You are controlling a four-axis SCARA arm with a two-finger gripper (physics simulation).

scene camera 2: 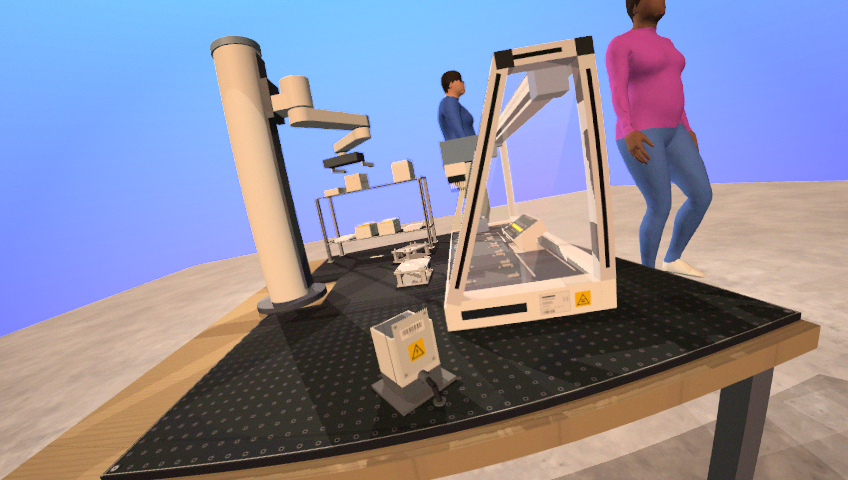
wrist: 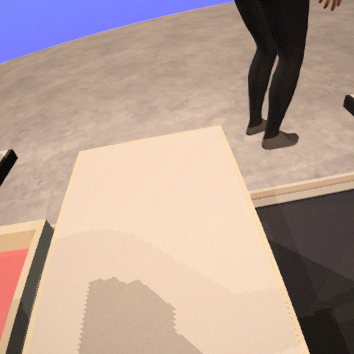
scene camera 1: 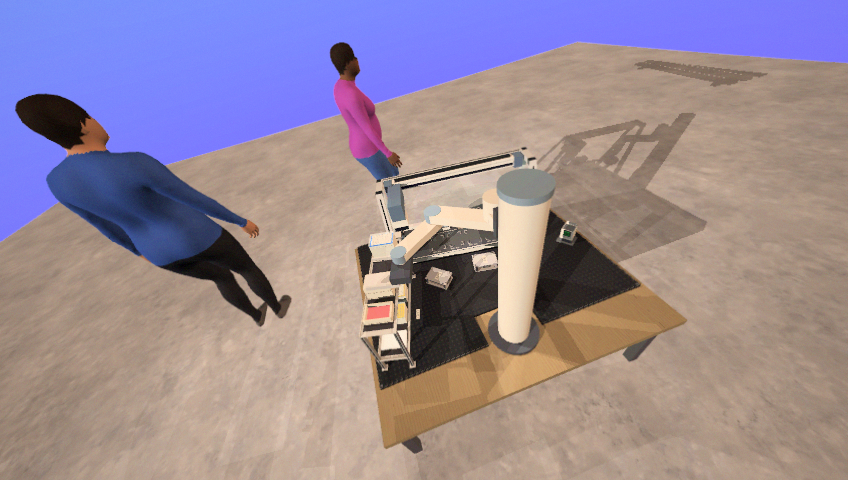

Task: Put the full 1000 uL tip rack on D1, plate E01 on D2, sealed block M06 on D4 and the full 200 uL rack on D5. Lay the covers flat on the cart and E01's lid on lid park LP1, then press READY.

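My gripper (scene camera 1: 400, 279) (scene camera 2: 353, 167) (wrist: 170, 105) is open and empty, above the cart (scene camera 2: 323, 228) (wrist: 300, 188). Its two fingertips stand far apart at the left and right edges of the wrist view. A pale block (scene camera 1: 379, 283) (scene camera 2: 357, 182) (wrist: 165, 210) stands on the cart's top shelf, low in the wrist view and below the gripper; its label cannot be read. A red-topped box (scene camera 1: 379, 311) (wrist: 12, 285) is beside it. A white box with a blue line (scene camera 1: 381, 242) (scene camera 2: 402, 170) stands at the shelf's other end. Yellow-topped racks (scene camera 2: 365, 230) (scene camera 2: 388, 226) are on the lower shelf.
The framed deck machine (scene camera 1: 458, 168) (scene camera 2: 535, 318) stands on the black mat. Two low stands (scene camera 1: 439, 277) (scene camera 1: 484, 261) (scene camera 2: 413, 272) lie between cart and arm column (scene camera 1: 520, 267) (scene camera 2: 255, 178). A small device (scene camera 1: 568, 233) (scene camera 2: 406, 347) is at the far end. Two people (scene camera 1: 130, 196) (scene camera 1: 360, 118) stand nearby.
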